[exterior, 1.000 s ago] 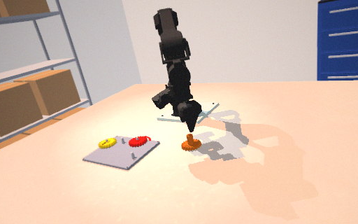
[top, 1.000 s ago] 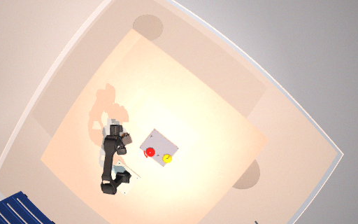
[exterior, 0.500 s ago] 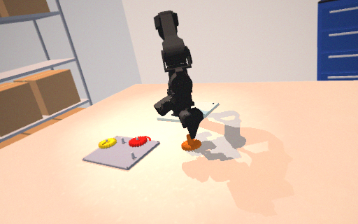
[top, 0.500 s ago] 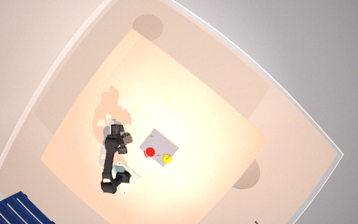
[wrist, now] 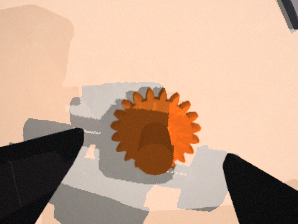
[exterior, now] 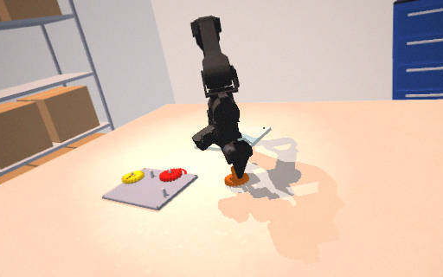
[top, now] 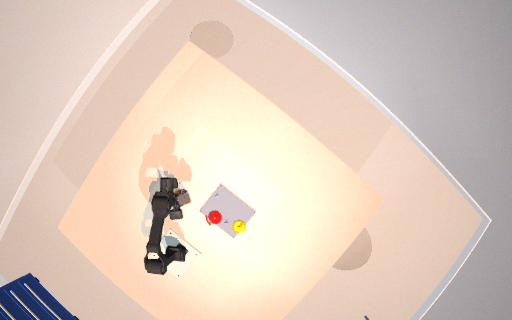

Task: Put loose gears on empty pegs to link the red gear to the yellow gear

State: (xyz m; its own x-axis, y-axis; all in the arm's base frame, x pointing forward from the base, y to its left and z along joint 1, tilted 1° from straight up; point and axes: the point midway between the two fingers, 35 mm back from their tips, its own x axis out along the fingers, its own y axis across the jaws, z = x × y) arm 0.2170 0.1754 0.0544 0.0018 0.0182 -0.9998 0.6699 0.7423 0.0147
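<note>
Now: gripper tip 10 mm above the orange gear. From my gripper tip the other things lie so: red arrow: 180 mm to the right, 20 mm below; yellow gear: 310 mm to the right, 80 mm ahead, 10 mm below; red gear: 200 mm to the right, 40 mm ahead, 10 mm below.
</note>
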